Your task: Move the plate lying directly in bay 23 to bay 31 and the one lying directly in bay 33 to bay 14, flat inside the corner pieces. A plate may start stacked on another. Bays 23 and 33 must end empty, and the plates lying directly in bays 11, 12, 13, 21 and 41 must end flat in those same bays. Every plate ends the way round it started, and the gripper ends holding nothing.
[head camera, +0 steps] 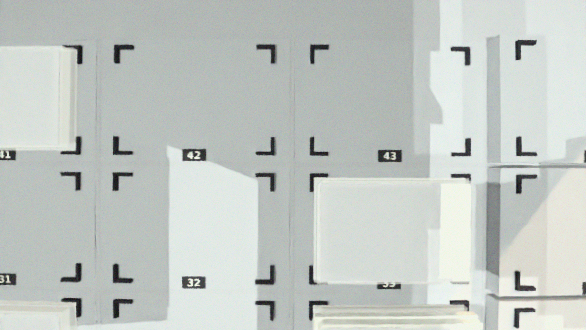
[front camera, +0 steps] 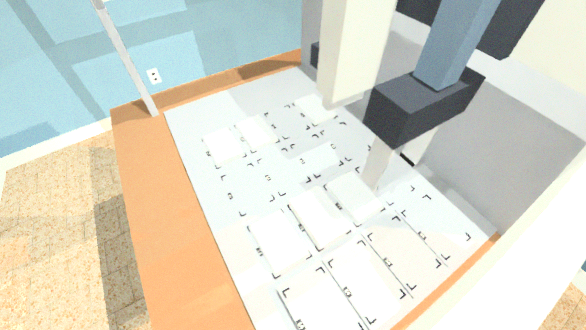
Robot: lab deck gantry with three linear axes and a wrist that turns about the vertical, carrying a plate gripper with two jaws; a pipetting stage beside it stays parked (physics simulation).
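Frame: origin at the robot's base, x back, y right, z up, level; millimetres.
Seen in the pictures: gripper, fingertip midpoint: (front camera: 388, 171); robot's base, link origin: (front camera: 202, 139).
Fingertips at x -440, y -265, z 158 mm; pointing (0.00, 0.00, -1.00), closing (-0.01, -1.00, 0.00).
Note:
Offsets run from my fingertips to a thing's top centre. "spot": to the spot under its first point.
My gripper (front camera: 391, 172) has its two jaws apart and is empty above the right side of the deck. A plate {dx +48, dy +8, dz -144 mm} (front camera: 354, 197) (head camera: 375, 230) lies flat in bay 33. Next to it, a plate {dx +48, dy +115, dz -131 mm} (front camera: 320, 216) (head camera: 392, 322) in bay 23 looks thicker, with several edge lines; whether it is a stack I cannot tell. Other plates lie in bay 13 {spot: dx +40, dy +220, dz -144 mm} (front camera: 280, 241), bay 11 {spot: dx +367, dy +225, dz -144 mm} (front camera: 222, 146), bay 21 {spot: dx +366, dy +117, dz -144 mm} (front camera: 256, 132) (head camera: 32, 317) and bay 41 {spot: dx +363, dy -94, dz -144 mm} (front camera: 315, 109) (head camera: 30, 97). Bay 31 {spot: dx +371, dy -8, dz -159 mm} (front camera: 291, 120) (head camera: 40, 225) and bay 14 {spot: dx -106, dy +206, dz -144 mm} (front camera: 325, 300) show no plate. I make out no plate in bay 12 {spot: dx +212, dy +220, dz -158 mm} (front camera: 247, 187).
Bays 42 {spot: dx +212, dy -99, dz -159 mm} (head camera: 194, 100), 43 (head camera: 390, 100) and 32 {spot: dx +194, dy +5, dz -158 mm} (head camera: 215, 225) show bare surface between their corner pieces. A parked cream-coloured column (front camera: 352, 50) hangs beside the gripper's dark body, over the back of the deck. An orange border (front camera: 165, 200) runs along the deck's left side.

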